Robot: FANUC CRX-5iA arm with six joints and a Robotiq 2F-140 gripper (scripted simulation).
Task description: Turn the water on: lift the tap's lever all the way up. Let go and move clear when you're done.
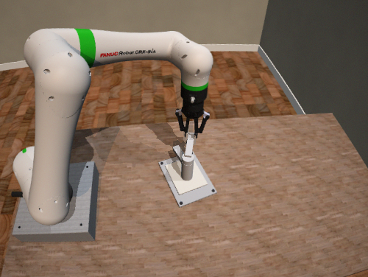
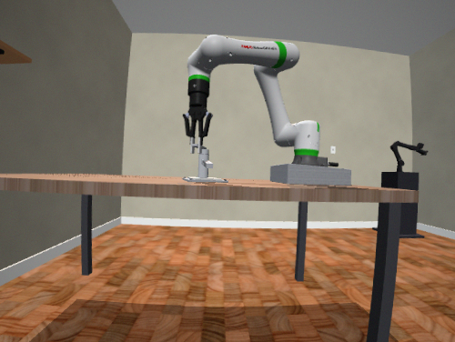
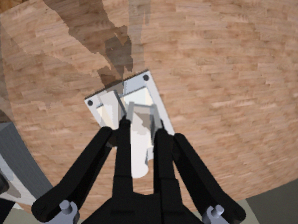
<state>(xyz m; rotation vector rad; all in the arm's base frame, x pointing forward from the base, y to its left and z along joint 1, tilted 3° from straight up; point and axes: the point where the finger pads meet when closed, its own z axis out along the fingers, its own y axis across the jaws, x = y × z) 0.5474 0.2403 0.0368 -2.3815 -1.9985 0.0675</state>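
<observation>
Right now the lever is 1 cm behind my hand and 4 cm to the right of it. The rest, counted from my hand: tap 2 cm behind, 7 cm to the right, 5 cm below.
</observation>
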